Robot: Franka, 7 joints.
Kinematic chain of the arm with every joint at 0, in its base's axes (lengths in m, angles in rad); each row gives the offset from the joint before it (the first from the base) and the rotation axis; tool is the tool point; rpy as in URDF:
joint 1: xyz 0 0 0.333 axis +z
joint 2: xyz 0 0 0 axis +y
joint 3: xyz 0 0 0.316 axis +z
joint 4: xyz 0.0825 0 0 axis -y
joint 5: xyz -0.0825 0 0.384 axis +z
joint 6: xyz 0 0 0 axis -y
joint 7: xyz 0.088 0 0 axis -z
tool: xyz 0 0 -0.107 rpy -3.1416 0 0
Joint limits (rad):
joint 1: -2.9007..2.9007
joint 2: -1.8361..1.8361
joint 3: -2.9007..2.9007
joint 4: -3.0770..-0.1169
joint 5: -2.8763..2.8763
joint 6: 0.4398..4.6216
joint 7: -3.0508..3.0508
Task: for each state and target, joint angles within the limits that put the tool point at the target. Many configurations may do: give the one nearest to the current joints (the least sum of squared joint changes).
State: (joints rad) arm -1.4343 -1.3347 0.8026 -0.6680 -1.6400 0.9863 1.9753
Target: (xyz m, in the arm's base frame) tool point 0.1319 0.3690 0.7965
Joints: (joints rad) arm -1.4163 -1.3256 0.7787 -1.3161 -1.3017 0.5008 1.9753
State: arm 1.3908 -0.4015 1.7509 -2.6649 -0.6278 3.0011 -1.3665
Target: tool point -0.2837 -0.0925 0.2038
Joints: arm 1.3766 0.0691 1.7958 -3.0511 -0.7676 3.3422 -1.3665
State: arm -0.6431 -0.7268 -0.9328 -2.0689 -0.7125 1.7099 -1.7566
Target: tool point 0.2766 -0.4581 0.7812
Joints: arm -0.2827 -0.1914 -0.5948 -1.5593 -0.7462 2.0574 -1.7566
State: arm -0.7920 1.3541 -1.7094 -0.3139 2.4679 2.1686 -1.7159
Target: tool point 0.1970 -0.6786 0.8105
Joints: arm -1.0427 0.9652 -1.7887 -0.4004 2.4376 2.0548 -1.7159
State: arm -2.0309 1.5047 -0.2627 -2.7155 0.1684 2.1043 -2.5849
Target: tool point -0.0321 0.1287 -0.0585
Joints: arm -2.0557 1.5871 -0.2376 -2.5632 0.1735 2.1742 -2.5849
